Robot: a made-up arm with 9 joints. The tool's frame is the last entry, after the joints.
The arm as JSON. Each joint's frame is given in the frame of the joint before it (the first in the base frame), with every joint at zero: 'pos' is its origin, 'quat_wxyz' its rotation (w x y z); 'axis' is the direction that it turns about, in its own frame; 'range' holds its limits. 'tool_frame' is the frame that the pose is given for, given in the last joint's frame.
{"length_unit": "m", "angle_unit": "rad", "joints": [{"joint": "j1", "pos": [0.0, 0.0, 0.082], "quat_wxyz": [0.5, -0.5, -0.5, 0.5], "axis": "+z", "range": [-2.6, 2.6]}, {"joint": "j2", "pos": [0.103, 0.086, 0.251], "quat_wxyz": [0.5, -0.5, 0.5, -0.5], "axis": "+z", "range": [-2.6, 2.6]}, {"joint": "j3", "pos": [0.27, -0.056, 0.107], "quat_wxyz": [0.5, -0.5, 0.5, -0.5], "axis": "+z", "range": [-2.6, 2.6]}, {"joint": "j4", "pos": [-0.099, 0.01, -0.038], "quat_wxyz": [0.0, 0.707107, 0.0, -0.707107], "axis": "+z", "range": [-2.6, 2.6]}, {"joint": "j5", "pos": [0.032, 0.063, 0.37], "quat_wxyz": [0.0, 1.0, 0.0, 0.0], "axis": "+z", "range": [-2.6, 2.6]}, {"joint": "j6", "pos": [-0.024, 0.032, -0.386], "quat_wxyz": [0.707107, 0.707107, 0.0, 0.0], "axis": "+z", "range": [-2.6, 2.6]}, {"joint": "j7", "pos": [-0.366, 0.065, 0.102], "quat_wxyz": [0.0, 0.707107, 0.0, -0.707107], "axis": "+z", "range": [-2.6, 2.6]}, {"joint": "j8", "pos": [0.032, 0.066, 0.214], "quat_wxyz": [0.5, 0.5, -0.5, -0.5], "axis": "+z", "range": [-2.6, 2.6]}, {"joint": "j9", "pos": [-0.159, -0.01, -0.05], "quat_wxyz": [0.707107, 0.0, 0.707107, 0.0], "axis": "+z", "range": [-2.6, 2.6]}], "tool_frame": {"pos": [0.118, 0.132, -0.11], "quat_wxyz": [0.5, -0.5, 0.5, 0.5]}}
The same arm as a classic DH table. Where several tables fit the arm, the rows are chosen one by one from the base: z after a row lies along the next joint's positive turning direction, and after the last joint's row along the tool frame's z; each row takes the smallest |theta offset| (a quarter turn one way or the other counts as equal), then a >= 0, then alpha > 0; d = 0 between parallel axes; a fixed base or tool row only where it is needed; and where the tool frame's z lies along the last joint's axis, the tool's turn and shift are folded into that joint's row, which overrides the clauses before.
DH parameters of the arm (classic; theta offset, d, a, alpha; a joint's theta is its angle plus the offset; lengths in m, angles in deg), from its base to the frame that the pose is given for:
base (fixed): -90 0.082 0 90
j1: -90 0.251 0.086 90
j2: 90 0.21 0.056 -90
j3: 90 0.232 0.01 -90
j4: -26.93 0 -0.0707 180
j5: 63.07 -0.855 0.024 -90
j6: -90 0.07 0.065 -90
j7: 0 0.58 -0.066 90
j8: -90 -0.082 0.01 -90
j9: 90 -0.269 0.118 -90
tool (fixed): 90 0.132 0 0
Joint limits (deg, base to tool): -148.97..148.97 -148.97..148.97 -148.97..148.97 -148.97..148.97 -148.97..148.97 -148.97..148.97 -148.97..148.97 -148.97..148.97 -148.97..148.97

